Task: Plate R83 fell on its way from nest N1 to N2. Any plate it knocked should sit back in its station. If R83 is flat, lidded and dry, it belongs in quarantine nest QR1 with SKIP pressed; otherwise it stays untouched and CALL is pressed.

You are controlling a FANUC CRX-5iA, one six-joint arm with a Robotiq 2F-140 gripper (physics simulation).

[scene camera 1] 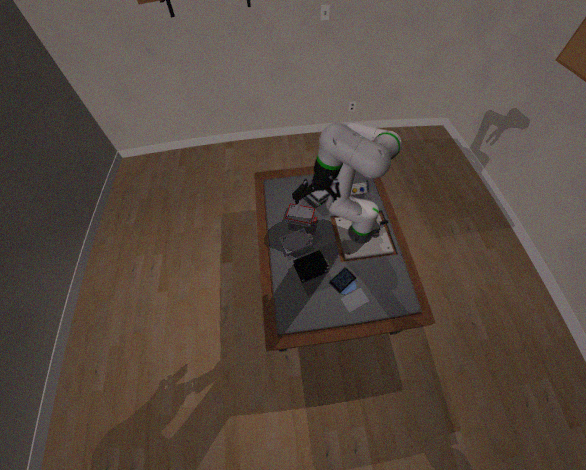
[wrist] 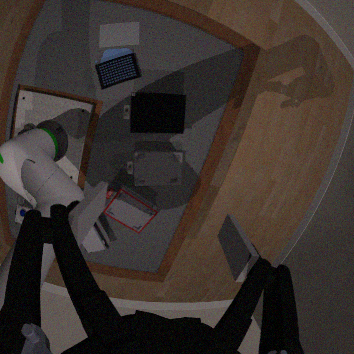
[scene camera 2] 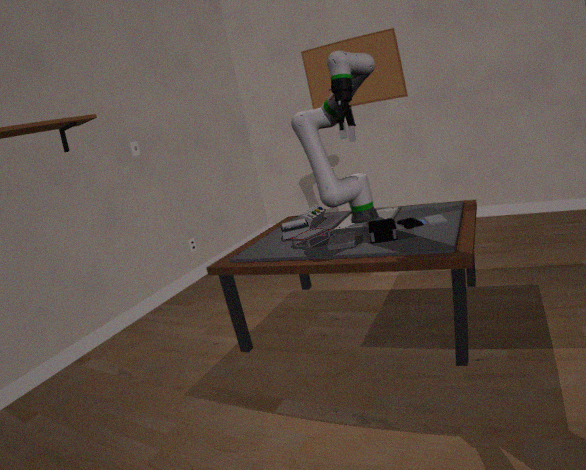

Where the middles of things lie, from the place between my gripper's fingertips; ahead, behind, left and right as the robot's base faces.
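Labels:
The blue-topped well plate [wrist: 122, 68] is 0.44 m below my hand, and it is also 0.2 m to the left of my hand and 0.13 m behind it.

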